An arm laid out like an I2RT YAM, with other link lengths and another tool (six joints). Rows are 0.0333 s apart.
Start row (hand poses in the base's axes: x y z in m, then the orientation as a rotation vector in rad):
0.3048, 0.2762, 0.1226, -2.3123, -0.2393, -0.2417
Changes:
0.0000, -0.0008, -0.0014, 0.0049, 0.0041, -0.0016
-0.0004, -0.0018, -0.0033, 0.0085, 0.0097, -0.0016
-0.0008, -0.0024, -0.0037, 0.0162, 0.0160, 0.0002
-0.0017, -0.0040, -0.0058, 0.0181, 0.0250, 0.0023
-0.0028, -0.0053, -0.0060, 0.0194, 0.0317, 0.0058
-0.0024, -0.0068, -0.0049, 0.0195, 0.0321, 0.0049
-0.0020, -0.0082, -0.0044, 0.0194, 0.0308, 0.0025
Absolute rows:
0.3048, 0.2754, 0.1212, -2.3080, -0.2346, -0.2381
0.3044, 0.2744, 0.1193, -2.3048, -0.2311, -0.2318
0.3040, 0.2738, 0.1189, -2.2973, -0.2287, -0.2242
0.3031, 0.2722, 0.1168, -2.2956, -0.2263, -0.2128
0.3020, 0.2709, 0.1166, -2.2941, -0.2267, -0.2034
0.3024, 0.2694, 0.1177, -2.2942, -0.2255, -0.2034
0.3028, 0.2680, 0.1182, -2.2946, -0.2234, -0.2061

